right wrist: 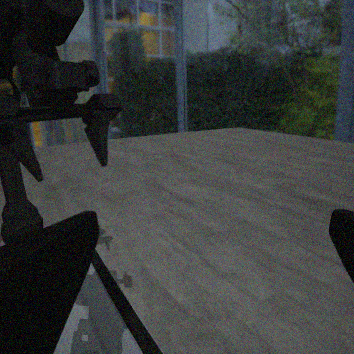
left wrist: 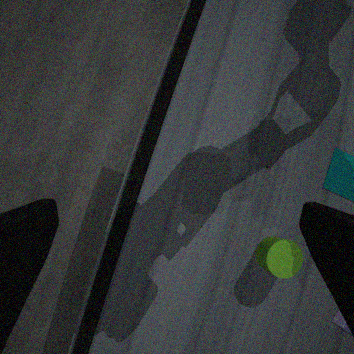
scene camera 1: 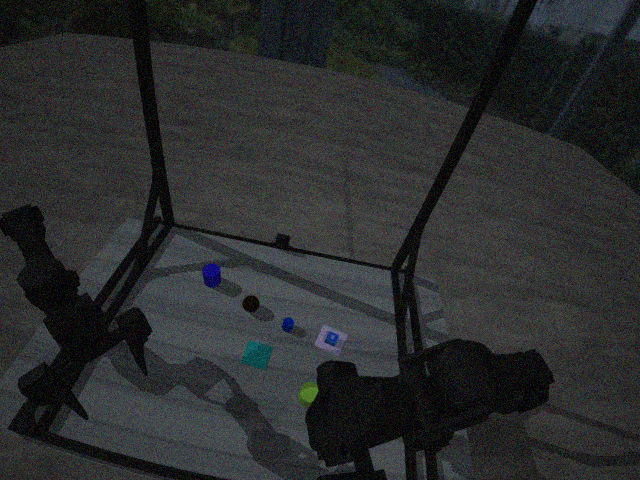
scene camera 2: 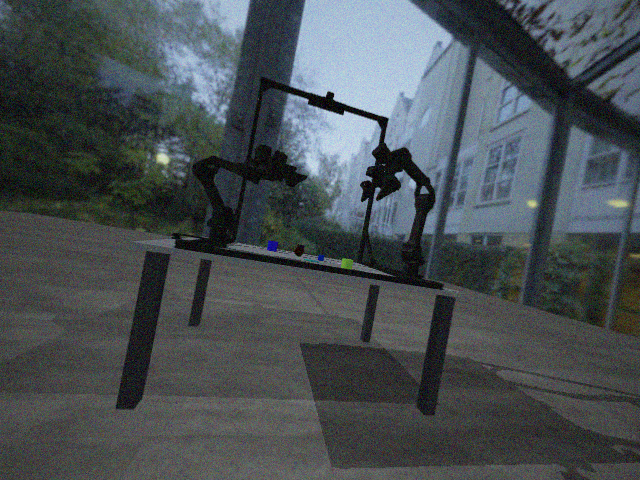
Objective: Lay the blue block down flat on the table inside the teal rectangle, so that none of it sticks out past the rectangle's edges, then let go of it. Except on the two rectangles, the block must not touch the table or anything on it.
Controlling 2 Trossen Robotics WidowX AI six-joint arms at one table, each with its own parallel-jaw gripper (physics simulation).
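Places are measured from the left arm's base along level axes (x right, y ahead, z up), in metres.
Pixels of known places: left gripper, fingertip midpoint: [right wrist: 74, 172] [left wrist: 181, 212] [scene camera 2: 368, 200]; right gripper, fingertip midpoint: [right wrist: 214, 222] [scene camera 1: 117, 395] [scene camera 2: 302, 173]; left arm's base, origin of the base link: [scene camera 1: 417, 436] [scene camera 2: 409, 276]; right arm's base, origin of the base link: [scene camera 2: 216, 241].
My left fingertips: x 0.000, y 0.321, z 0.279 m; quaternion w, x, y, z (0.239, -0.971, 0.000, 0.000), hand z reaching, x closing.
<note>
For each thing: its middle in the pictures, then the offset to it from my left fingertips. "spot": a spot on its surface instead.
- small blue block, body centre: [scene camera 1: 331, 338] dx +0.308, dy -0.163, dz -0.289 m
- pale lilac rectangle, surface spot: [left wrist: 341, 321] spot: dx +0.271, dy -0.178, dz -0.297 m
- teal rectangle, surface spot: [left wrist: 341, 175] [scene camera 1: 257, 358] spot: dx +0.274, dy +0.054, dz -0.297 m
- yellow-green cylinder, body centre: [left wrist: 277, 255] [scene camera 1: 309, 394] [scene camera 2: 347, 263] dx +0.153, dy -0.065, dz -0.277 m
- small blue object, body centre: [scene camera 1: 287, 324] [scene camera 2: 321, 257] dx +0.363, dy -0.040, dz -0.283 m
- dark brown ball, body centre: [scene camera 1: 250, 303] [scene camera 2: 299, 251] dx +0.436, dy +0.063, dz -0.274 m
- larger blue cylinder, body centre: [scene camera 1: 211, 275] [scene camera 2: 272, 246] dx +0.546, dy +0.182, dz -0.272 m
The small blue block [scene camera 1: 331, 338] lies on the pale lilac rectangle [scene camera 1: 320, 340] [left wrist: 341, 321], right of the table's middle in scene camera 1. The teal rectangle [scene camera 1: 256, 354] [left wrist: 341, 175] lies bare to its left; it is a thin strip in scene camera 2. My left gripper [scene camera 2: 371, 199] [left wrist: 181, 212] [right wrist: 74, 172] is open and empty, high above the table, pointing down; its fingertips are hidden in scene camera 1. The block does not show in the left wrist view. My right gripper [scene camera 1: 116, 396] [right wrist: 214, 222] is open and empty, high over the left side in scene camera 1.
A yellow-green cylinder [scene camera 1: 308, 394] [scene camera 2: 346, 264] [left wrist: 284, 259] stands nearer than both rectangles in scene camera 1. A small blue object [scene camera 1: 287, 324] [scene camera 2: 321, 257] stands between and behind them. A dark brown ball [scene camera 1: 250, 303] [scene camera 2: 299, 250] and a larger blue cylinder [scene camera 1: 211, 275] [scene camera 2: 272, 245] are farther back left.
</note>
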